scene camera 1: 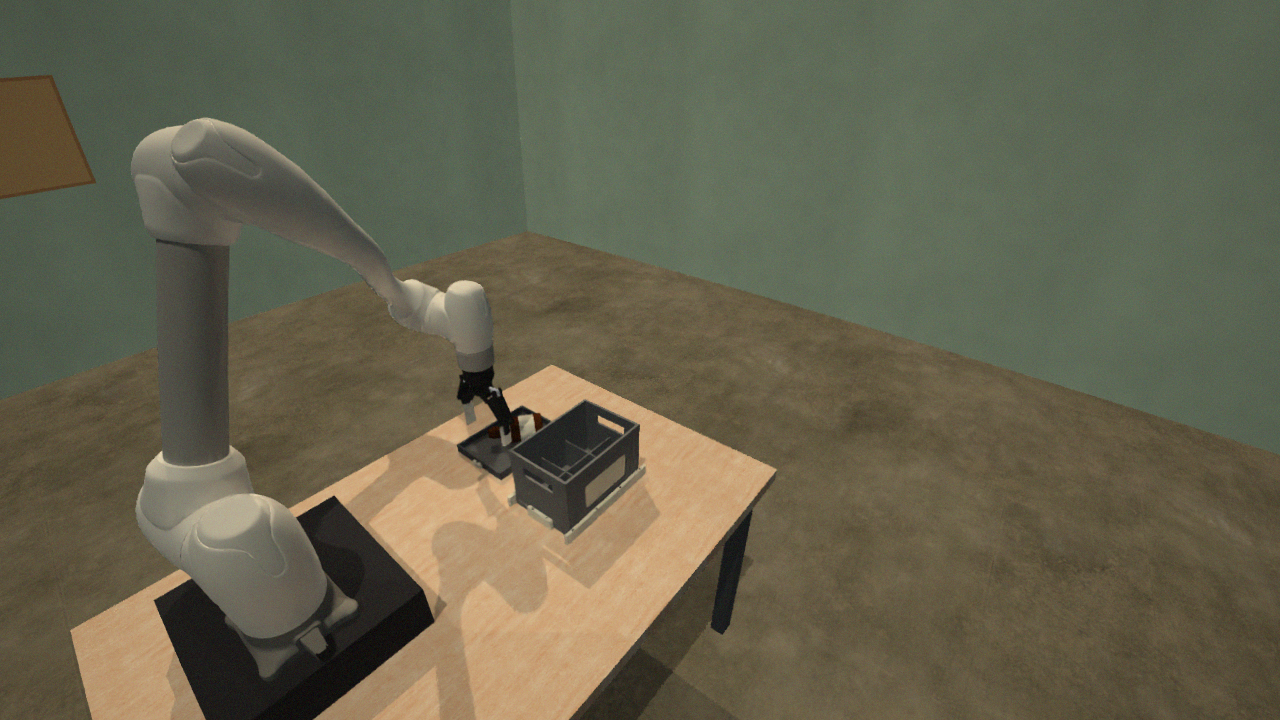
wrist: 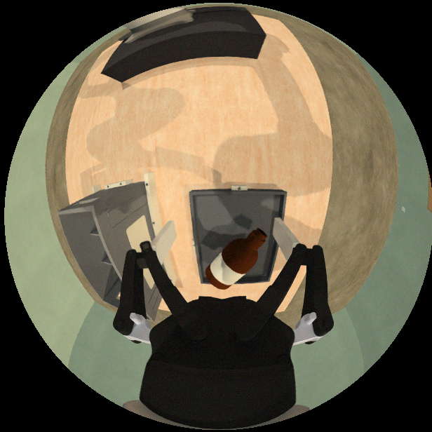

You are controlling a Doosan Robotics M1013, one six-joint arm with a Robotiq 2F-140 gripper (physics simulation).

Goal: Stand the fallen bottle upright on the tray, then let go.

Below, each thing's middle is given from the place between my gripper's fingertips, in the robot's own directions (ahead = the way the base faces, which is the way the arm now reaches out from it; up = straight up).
I see my gripper 12 cm short of the brown bottle (scene camera 1: 524,426), 7 cm above it and 2 cm to the right of it.
